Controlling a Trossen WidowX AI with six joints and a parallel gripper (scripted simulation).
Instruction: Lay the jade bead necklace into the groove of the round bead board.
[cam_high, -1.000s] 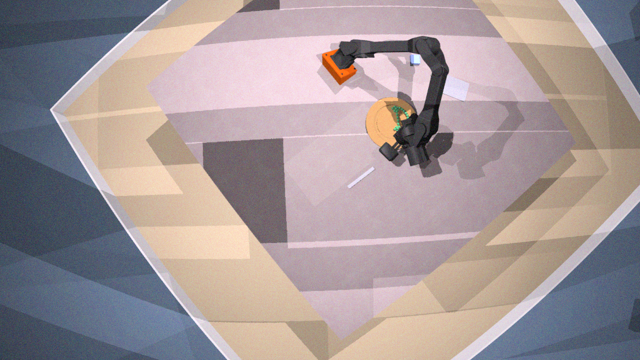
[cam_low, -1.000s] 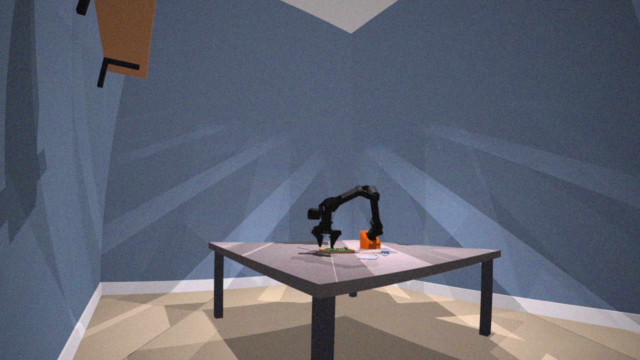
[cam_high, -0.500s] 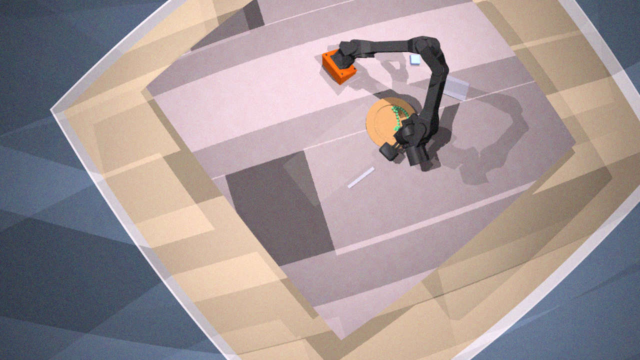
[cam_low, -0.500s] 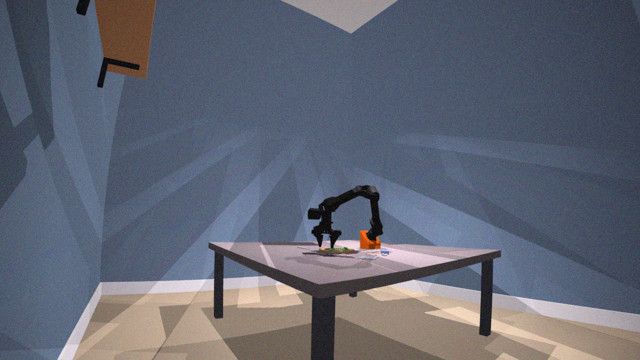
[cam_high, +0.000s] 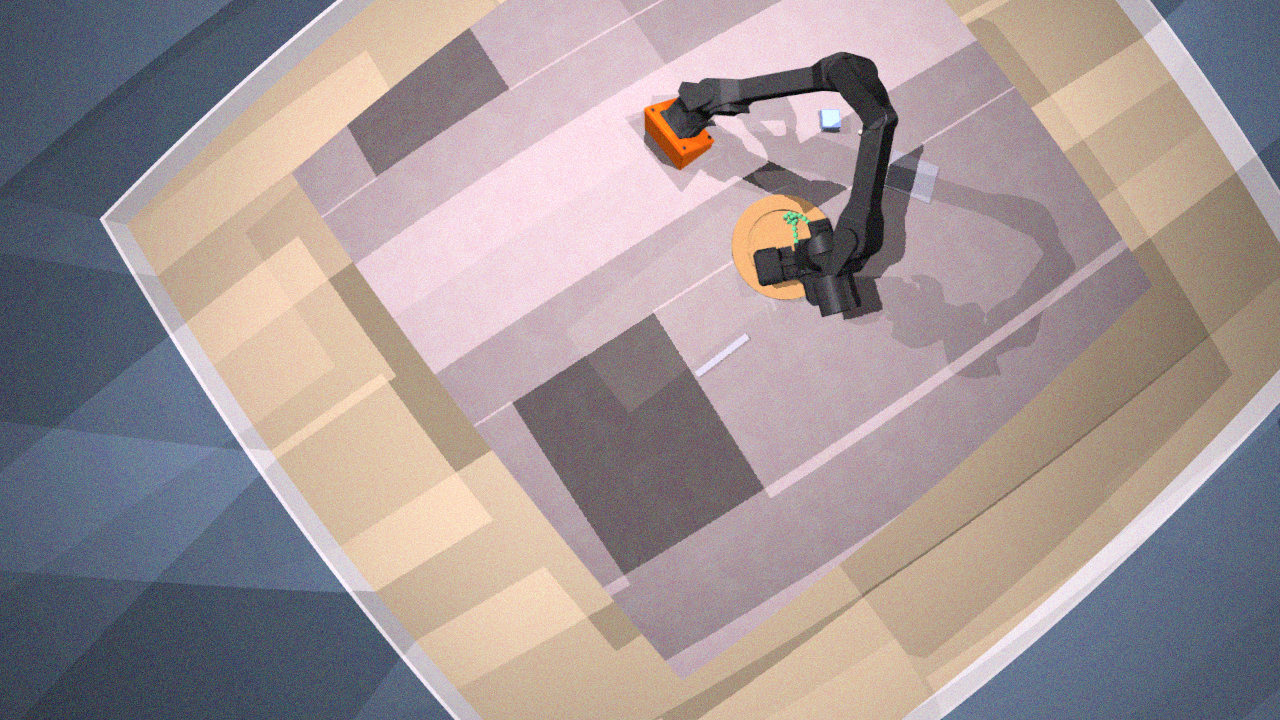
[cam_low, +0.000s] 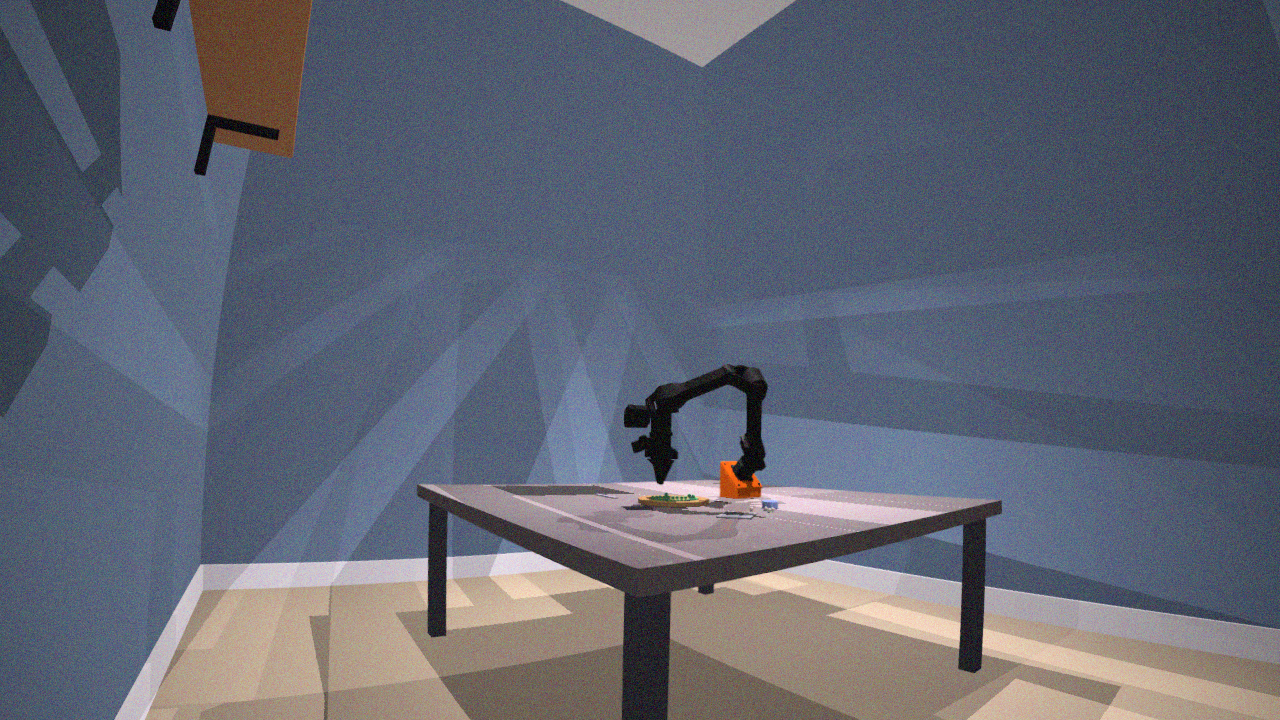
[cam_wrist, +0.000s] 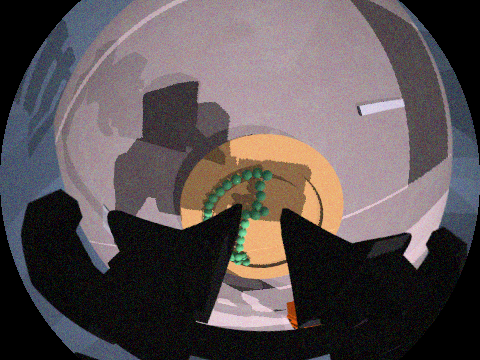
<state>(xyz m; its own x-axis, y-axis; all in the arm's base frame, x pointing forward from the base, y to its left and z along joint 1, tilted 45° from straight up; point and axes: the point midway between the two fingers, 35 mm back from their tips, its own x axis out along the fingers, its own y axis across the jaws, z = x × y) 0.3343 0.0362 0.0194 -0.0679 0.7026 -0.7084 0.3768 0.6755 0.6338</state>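
My gripper tip is 40 mm past the round tan bead board, 40 mm above it and 10 mm to the right of it. Round my gripper tip: white strip: 210 mm to the right, 60 mm ahead, 50 mm below; pale square sheet: 310 mm to the left, 50 mm below, 20 mm behind; blue cube: 230 mm to the left, 200 mm behind, 40 mm below.
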